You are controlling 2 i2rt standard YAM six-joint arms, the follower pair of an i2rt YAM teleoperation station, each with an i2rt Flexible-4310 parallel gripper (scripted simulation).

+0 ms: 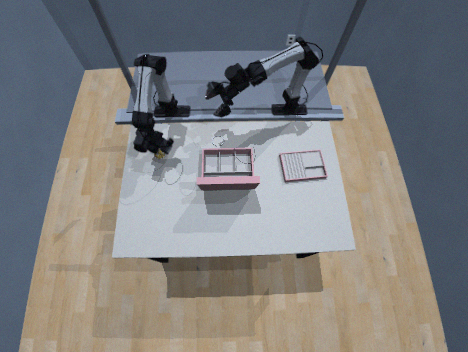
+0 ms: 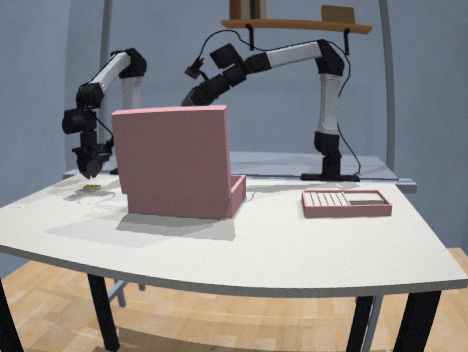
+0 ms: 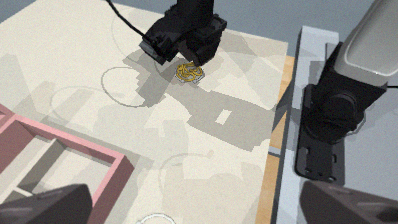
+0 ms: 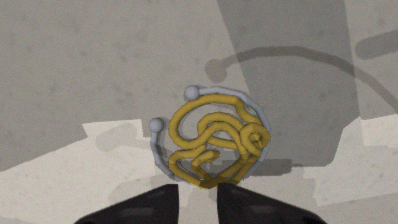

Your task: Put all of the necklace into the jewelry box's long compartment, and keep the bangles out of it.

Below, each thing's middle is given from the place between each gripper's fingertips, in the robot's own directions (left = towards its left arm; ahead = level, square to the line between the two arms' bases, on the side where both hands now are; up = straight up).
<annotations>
My right hand (image 2: 91, 178) is 30 mm above the silver bangle (image 4: 192, 92) and 10 mm short of it. Also, from my right hand: pink-rimmed tray (image 2: 352, 203): 730 mm to the left, 100 mm ahead, 30 mm below.
The silver bangle lies 12 cm ahead of my left hand, 28 cm to the right of it and 23 cm below it. The rest, counted from my left hand: pink-rimmed tray 21 cm ahead, 45 cm to the left, 22 cm below.
</annotations>
